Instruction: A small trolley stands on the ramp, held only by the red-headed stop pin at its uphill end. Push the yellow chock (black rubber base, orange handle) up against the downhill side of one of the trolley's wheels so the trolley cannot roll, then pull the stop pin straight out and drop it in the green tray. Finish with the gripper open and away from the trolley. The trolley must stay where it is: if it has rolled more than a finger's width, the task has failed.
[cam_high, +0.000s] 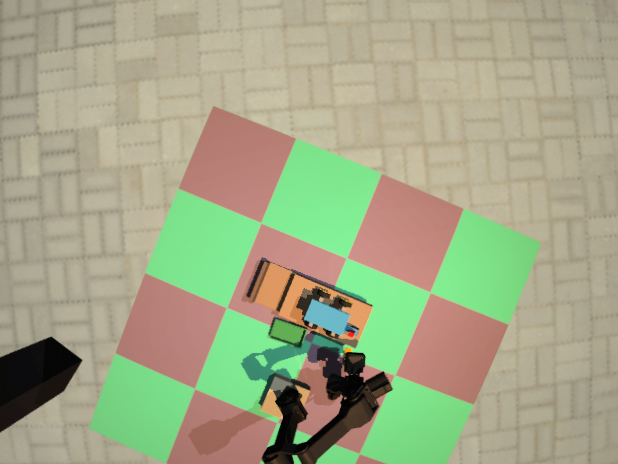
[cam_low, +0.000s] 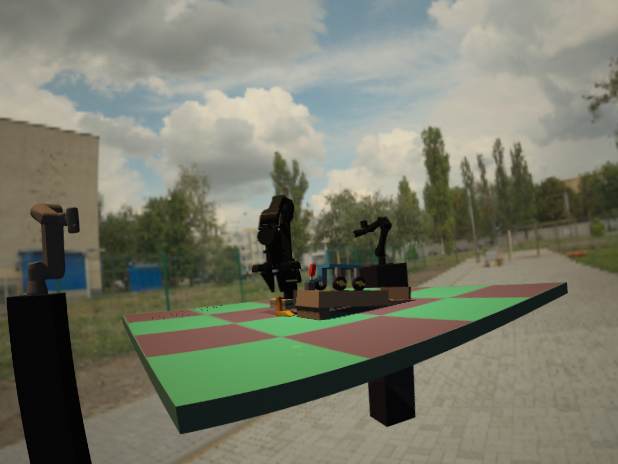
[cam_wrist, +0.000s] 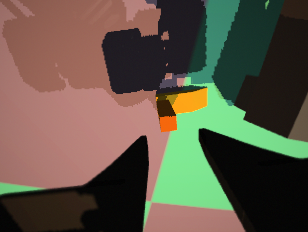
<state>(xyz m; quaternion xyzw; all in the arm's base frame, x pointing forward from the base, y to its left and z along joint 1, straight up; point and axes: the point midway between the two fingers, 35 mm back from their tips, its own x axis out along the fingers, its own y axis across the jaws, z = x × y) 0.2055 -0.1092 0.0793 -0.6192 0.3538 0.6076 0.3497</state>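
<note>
Now: the yellow chock 60 mm below my gripper tip, 20 mm ahead of it and 10 mm to the left of it. The rest, counted from my gripper tip: red-headed stop pin 120 mm ahead, 80 mm to the left, 50 mm above; then green tray 240 mm to the left, 90 mm below, 20 mm behind; then blue trolley 180 mm to the left, 120 mm ahead, 30 mm above.
</note>
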